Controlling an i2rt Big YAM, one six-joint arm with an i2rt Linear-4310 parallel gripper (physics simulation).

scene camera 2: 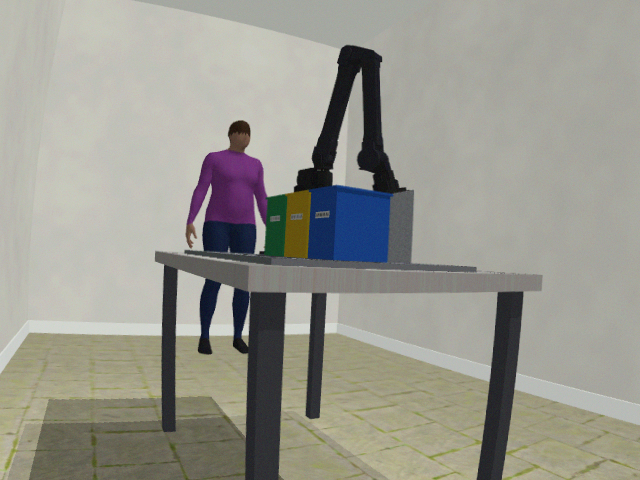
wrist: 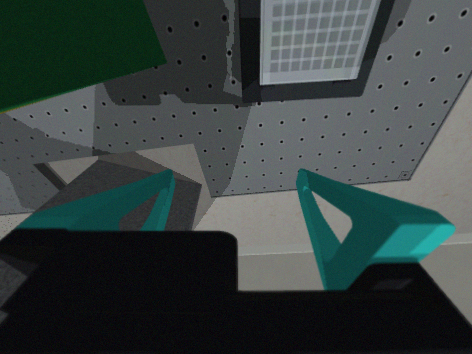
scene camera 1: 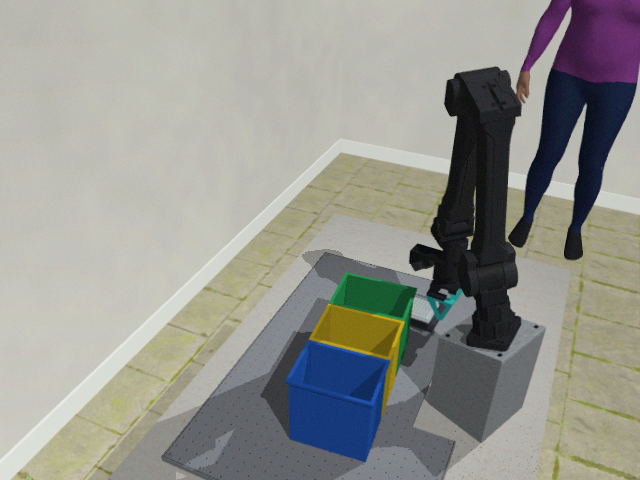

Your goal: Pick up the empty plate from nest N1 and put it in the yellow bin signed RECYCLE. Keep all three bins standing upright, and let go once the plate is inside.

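Places are measured from the arm's base along level axes (x ahead, y left, z up), in millimetres.
Pixels of known places: gripper, fingertip midpoint: point(wrist: 235, 176) point(scene camera 1: 446, 309); arm's base, origin of the base link: point(scene camera 1: 494, 333).
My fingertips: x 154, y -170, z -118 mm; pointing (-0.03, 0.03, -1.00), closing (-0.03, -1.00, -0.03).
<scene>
For each thing: its top centre in the pictures, then the offset to it from my fingertips. Level surfaces: height alone.
- yellow bin, middle of its top: point(scene camera 1: 357, 330) point(scene camera 2: 323, 195) 116 mm ahead, 271 mm left, 83 mm up
- green bin, middle of its top: point(scene camera 1: 373, 295) point(scene camera 2: 300, 199) 140 mm ahead, 142 mm left, 83 mm up
- blue bin, middle of its top: point(scene camera 1: 338, 370) point(scene camera 2: 351, 191) 91 mm ahead, 400 mm left, 83 mm up
- perforated board, its level: 97 mm down
The pale, clear plate point(scene camera 1: 422, 309) point(wrist: 315, 40) with a grid of wells lies flat in its dark nest point(scene camera 1: 422, 325) point(wrist: 305, 93), beside the green bin. My gripper point(wrist: 235, 176) has teal fingers, open and empty. It hangs above the board's edge on the robot-base side of the plate; in the wrist view the plate lies beyond the fingertips, at the top. The yellow bin point(scene camera 1: 357, 331) point(scene camera 2: 297, 227) stands upright between the green bin point(scene camera 1: 374, 295) point(scene camera 2: 275, 232) and the blue bin point(scene camera 1: 331, 418) point(scene camera 2: 361, 227), both upright. The bin labels are too small to read.
The grey pedestal point(scene camera 1: 462, 384) point(scene camera 2: 402, 227) carries the arm close to the bins. The perforated board point(scene camera 1: 222, 408) point(wrist: 300, 140) lies under the bins and nest. A person point(scene camera 1: 589, 113) point(scene camera 2: 233, 191) in a purple top stands behind the table.
</scene>
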